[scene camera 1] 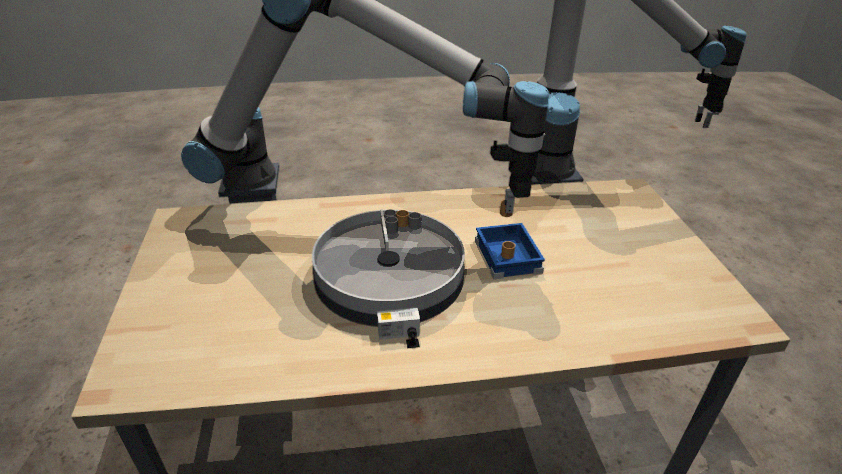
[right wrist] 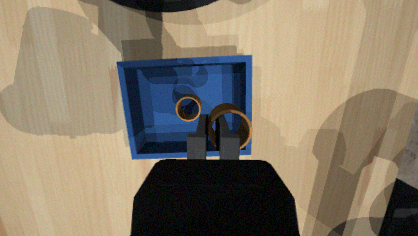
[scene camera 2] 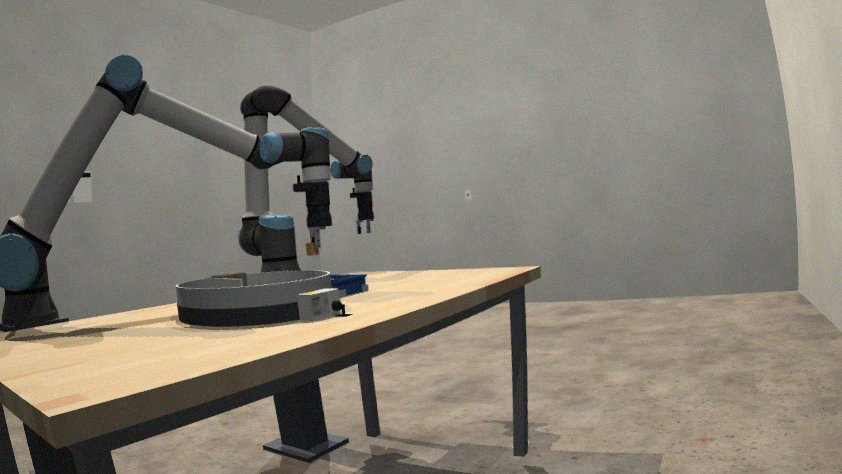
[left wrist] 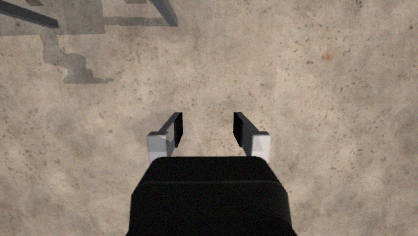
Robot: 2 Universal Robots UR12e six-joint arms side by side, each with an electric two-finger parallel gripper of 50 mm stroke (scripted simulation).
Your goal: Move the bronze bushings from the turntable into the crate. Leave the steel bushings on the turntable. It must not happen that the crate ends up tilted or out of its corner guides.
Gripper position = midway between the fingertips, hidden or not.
Note:
In view: my left gripper (scene camera 1: 701,124), my right gripper (scene camera 2: 316,248), a blue crate (scene camera 1: 527,256) and a bronze bushing (right wrist: 245,130).
The blue crate shows as well in the right wrist view (right wrist: 150,89). My left gripper is seen too in the left wrist view (left wrist: 208,122). My right gripper also shows in scene camera 1 (scene camera 1: 508,211) and in the right wrist view (right wrist: 211,125). The left wrist view misses the blue crate: it is out of frame.

